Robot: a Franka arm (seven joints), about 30 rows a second.
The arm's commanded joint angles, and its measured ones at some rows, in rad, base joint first. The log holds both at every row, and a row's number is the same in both.
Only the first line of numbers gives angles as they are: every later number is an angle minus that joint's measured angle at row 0.
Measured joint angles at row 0:
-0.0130 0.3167 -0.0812 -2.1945 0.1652 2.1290 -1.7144
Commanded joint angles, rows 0 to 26:
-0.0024 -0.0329 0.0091 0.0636 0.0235 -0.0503 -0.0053
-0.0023 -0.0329 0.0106 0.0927 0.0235 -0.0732 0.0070
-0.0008 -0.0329 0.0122 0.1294 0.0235 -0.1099 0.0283
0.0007 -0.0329 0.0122 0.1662 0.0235 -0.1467 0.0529
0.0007 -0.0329 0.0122 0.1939 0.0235 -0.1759 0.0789
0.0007 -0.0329 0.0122 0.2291 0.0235 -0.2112 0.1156
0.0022 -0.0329 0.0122 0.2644 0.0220 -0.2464 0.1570
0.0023 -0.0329 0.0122 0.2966 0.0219 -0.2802 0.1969
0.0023 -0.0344 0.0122 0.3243 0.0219 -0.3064 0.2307
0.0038 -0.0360 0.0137 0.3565 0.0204 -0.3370 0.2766
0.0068 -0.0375 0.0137 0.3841 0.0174 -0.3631 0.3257
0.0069 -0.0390 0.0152 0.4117 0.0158 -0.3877 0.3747
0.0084 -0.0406 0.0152 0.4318 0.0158 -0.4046 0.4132
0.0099 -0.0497 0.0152 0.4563 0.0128 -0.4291 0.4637
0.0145 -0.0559 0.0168 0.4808 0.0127 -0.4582 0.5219
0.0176 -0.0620 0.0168 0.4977 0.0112 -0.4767 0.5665
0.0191 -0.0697 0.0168 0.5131 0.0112 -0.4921 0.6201
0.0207 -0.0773 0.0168 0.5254 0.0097 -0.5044 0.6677
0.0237 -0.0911 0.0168 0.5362 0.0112 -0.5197 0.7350
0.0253 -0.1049 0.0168 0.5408 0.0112 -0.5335 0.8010
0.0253 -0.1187 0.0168 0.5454 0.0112 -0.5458 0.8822
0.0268 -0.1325 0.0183 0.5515 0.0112 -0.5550 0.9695
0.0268 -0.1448 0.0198 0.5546 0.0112 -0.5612 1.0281
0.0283 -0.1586 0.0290 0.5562 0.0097 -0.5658 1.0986
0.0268 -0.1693 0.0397 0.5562 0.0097 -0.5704 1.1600
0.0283 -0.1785 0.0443 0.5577 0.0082 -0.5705 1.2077
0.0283 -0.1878 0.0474 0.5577 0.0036 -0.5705 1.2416
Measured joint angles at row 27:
0.0259 -0.1287 0.0221 0.5506 0.0068 -0.5384 0.9758
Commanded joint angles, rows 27 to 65:
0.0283 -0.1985 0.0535 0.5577 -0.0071 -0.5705 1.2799
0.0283 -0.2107 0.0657 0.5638 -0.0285 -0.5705 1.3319
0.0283 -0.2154 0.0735 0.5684 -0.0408 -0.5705 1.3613
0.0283 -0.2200 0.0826 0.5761 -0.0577 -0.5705 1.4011
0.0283 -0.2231 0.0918 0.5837 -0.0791 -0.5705 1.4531
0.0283 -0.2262 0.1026 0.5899 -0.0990 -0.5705 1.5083
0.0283 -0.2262 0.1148 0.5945 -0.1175 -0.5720 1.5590
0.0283 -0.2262 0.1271 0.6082 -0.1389 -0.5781 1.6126
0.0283 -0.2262 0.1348 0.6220 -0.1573 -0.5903 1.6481
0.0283 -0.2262 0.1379 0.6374 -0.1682 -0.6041 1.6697
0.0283 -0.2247 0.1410 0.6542 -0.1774 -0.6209 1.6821
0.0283 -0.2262 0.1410 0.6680 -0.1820 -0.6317 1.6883
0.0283 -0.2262 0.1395 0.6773 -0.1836 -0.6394 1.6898
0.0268 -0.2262 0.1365 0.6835 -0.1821 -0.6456 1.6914
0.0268 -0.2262 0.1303 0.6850 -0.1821 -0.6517 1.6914
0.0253 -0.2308 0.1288 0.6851 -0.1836 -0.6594 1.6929
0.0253 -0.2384 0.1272 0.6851 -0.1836 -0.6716 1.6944
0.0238 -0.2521 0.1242 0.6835 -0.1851 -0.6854 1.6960
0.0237 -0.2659 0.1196 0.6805 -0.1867 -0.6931 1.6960
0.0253 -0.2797 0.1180 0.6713 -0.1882 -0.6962 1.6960
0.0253 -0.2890 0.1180 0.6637 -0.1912 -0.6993 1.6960
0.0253 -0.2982 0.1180 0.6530 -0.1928 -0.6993 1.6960
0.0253 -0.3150 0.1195 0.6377 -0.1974 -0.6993 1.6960
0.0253 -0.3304 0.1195 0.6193 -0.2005 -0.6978 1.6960
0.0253 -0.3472 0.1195 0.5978 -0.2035 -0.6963 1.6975
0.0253 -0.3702 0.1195 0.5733 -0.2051 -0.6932 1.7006
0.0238 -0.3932 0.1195 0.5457 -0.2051 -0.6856 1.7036
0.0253 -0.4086 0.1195 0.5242 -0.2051 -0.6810 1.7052
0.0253 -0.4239 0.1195 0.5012 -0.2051 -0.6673 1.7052
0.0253 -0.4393 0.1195 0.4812 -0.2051 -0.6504 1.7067
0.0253 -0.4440 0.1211 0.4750 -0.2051 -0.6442 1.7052
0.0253 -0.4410 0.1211 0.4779 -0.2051 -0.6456 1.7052
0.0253 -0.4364 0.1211 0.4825 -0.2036 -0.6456 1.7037
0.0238 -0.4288 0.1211 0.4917 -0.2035 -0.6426 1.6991
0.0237 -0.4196 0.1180 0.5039 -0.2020 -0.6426 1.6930
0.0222 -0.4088 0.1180 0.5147 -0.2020 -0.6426 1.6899
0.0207 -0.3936 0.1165 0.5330 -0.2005 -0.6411 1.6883
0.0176 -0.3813 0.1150 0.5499 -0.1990 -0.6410 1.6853
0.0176 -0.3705 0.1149 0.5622 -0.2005 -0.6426 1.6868
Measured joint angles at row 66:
0.0259 -0.4029 0.1151 0.5303 -0.1840 -0.6626 1.6857
